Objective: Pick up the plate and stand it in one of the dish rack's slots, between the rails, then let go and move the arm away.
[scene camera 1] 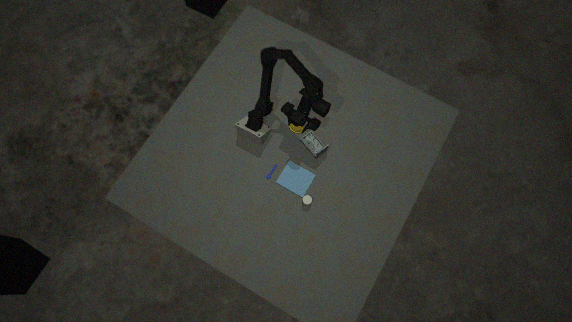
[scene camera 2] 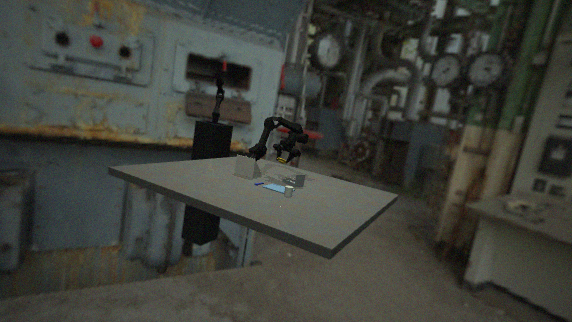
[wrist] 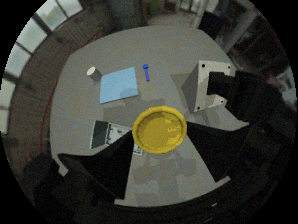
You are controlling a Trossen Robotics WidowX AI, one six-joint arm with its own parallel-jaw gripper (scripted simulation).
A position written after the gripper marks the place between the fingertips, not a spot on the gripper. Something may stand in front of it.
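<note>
In the wrist view, the gripper point(wrist: 159, 129) holds a yellow plate point(wrist: 159, 130), while a grey dish rack point(wrist: 103, 133) and a light blue mat point(wrist: 118, 85) can be seen as well. Scene camera 1 also shows the mat point(scene camera 1: 295, 178).
</note>
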